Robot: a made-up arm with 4 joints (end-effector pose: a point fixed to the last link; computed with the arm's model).
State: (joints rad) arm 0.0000 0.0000 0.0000 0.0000
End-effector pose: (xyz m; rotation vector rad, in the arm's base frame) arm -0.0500 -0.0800 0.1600 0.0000 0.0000 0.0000
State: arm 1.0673 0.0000 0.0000 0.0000
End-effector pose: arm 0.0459 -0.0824 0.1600 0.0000 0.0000 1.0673
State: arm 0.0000 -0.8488 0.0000 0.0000
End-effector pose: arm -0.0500 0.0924 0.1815 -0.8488 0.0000 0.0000
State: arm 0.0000 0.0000 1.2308 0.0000
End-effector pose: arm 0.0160 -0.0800 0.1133 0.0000 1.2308 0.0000
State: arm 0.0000 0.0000 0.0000 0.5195
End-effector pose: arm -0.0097 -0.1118 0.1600 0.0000 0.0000 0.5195
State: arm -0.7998 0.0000 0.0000 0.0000
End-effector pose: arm -0.0922 -0.0199 0.1600 0.0000 0.0000 -0.7998
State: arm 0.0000 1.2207 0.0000 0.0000
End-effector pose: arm -0.0500 -0.1768 -0.0616 1.2207 0.0000 0.0000
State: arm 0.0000 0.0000 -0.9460 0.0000
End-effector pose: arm -0.1068 -0.0800 0.1309 0.0000 -0.9460 0.0000
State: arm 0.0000 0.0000 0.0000 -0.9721
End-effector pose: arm -0.0646 0.0123 0.1600 0.0000 0.0000 -0.9721
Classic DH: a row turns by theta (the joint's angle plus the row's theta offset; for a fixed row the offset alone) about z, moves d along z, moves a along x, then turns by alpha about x. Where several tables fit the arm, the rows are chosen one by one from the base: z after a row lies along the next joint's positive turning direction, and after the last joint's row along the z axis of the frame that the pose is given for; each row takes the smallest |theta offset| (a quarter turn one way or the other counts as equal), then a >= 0, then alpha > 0; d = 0 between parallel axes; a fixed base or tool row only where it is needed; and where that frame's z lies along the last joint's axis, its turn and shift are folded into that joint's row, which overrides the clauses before.
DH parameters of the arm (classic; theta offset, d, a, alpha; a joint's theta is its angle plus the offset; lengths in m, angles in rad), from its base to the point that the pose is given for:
joint 1: 1.5708 -0.02 0.03 1.5708
joint 2: 1.5708 -0.05 0.11 1.5708
joint 3: 1.5708 -0.05 0.08 1.5708
joint 4: 0.6435 0 -0.1 0
tool (fixed): -0.6435 0.07 0 0

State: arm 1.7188 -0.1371 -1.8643 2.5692
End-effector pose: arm 0.0019 -0.1706 0.2452 0.9437 1.8300 -1.2061
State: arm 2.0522 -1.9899 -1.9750 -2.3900
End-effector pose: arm -0.0777 -0.2129 -0.1343 1.6126 -0.2326 1.6083
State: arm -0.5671 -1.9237 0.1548 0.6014
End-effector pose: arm 0.1365 0.1990 0.0565 -1.5430 1.1447 -0.1258
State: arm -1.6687 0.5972 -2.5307 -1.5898
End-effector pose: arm 0.0296 0.1054 0.0513 -0.1394 2.4307 0.7192
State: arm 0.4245 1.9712 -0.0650 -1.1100
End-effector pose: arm -0.0034 -0.1476 -0.0945 1.4736 1.3610 -0.5080
